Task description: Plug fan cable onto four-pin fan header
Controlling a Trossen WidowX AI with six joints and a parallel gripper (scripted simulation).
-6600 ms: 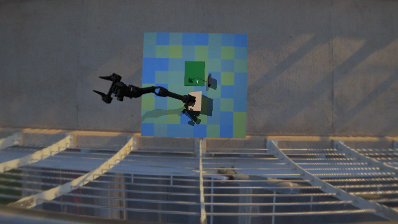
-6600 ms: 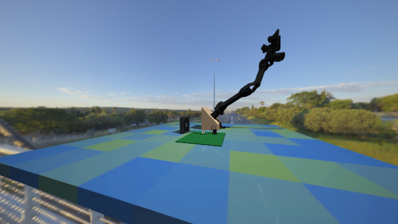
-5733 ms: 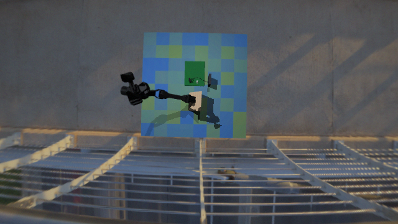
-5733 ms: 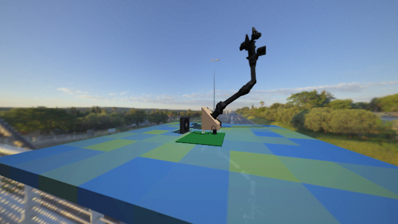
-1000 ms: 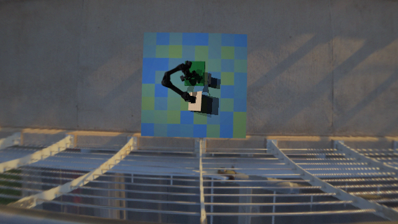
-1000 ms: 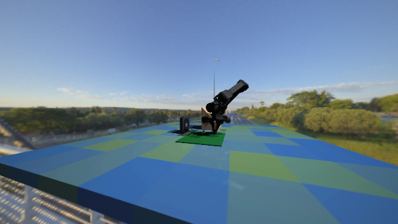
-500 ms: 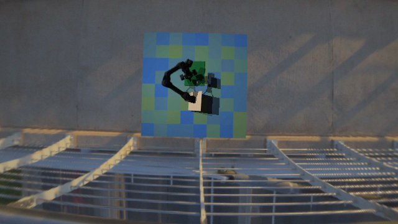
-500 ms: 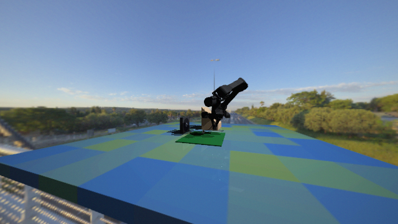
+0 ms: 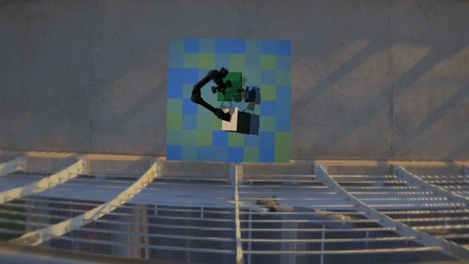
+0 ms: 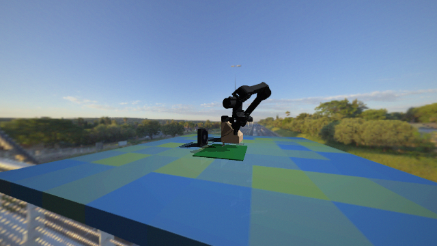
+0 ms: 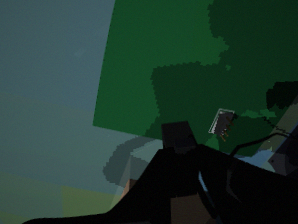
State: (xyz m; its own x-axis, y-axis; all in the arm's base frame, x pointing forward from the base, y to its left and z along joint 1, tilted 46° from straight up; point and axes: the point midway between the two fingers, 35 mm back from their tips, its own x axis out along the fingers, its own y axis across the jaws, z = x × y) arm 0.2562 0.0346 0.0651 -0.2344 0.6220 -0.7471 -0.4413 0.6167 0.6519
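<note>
Right now my gripper tip is 9 cm short of the green board, 5 cm to the left of it and 12 cm above it. Also, from my gripper tip: dark plug (1 cm behind); black fan (23 cm to the right, 4 cm below).
</note>
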